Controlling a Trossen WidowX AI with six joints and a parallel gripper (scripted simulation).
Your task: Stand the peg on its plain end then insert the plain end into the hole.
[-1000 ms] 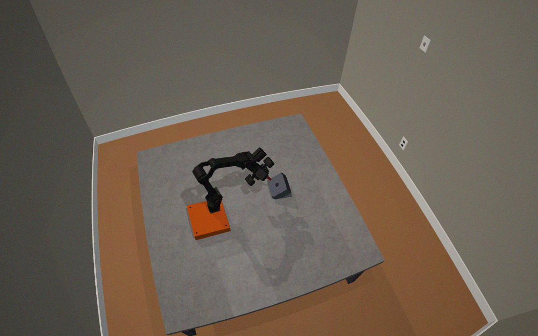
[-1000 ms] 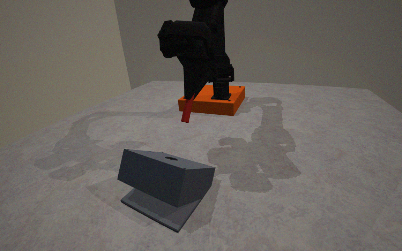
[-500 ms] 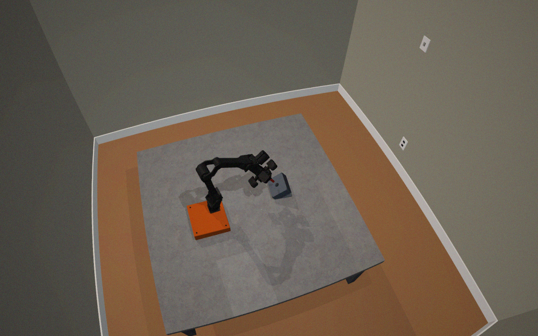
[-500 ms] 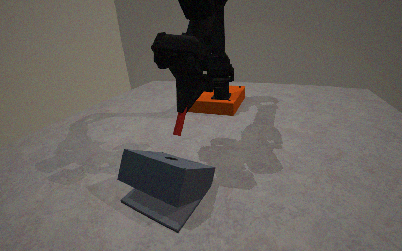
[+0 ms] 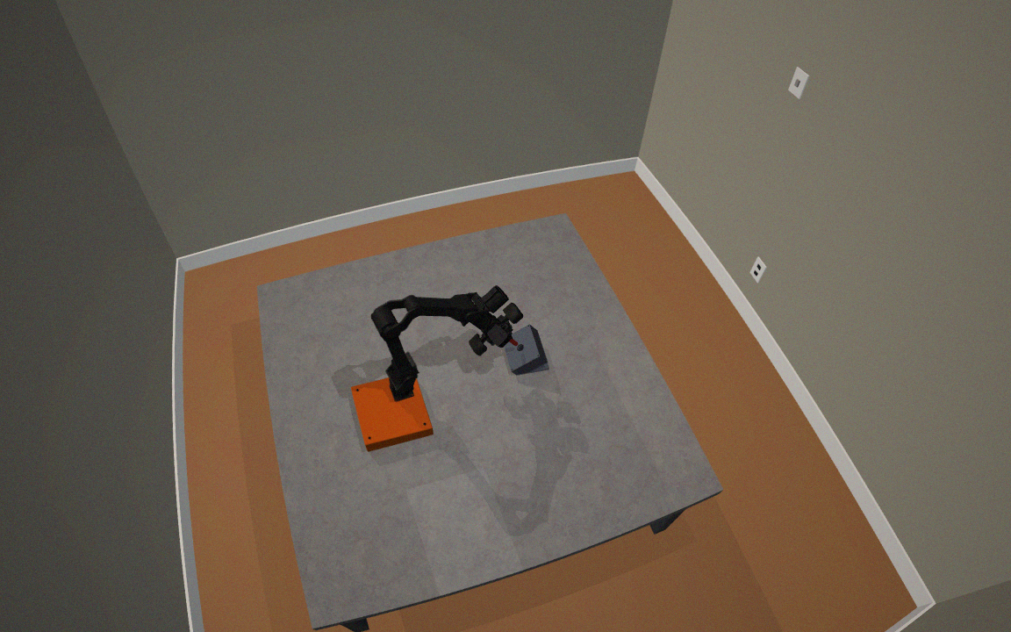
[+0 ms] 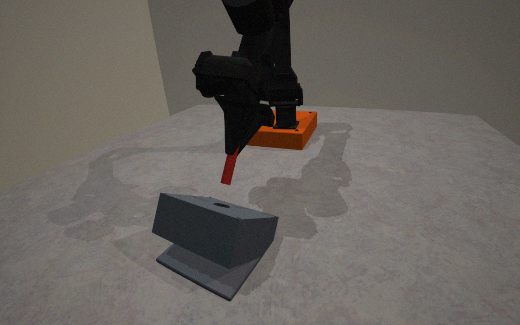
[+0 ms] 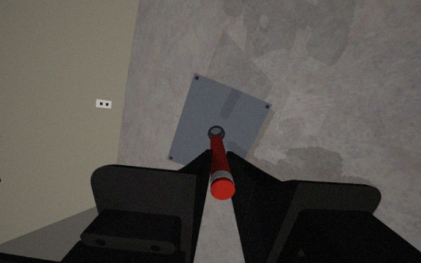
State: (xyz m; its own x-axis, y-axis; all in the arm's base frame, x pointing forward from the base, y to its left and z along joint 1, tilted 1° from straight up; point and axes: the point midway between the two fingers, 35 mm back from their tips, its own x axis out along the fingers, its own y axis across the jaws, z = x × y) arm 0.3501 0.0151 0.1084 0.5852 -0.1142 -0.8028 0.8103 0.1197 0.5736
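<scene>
My gripper tip is 80 mm above the sloped grey panel, 50 mm short of it and 10 mm to the left of it. Round my gripper tip: red peg (10 mm behind, 10 mm above).
</scene>
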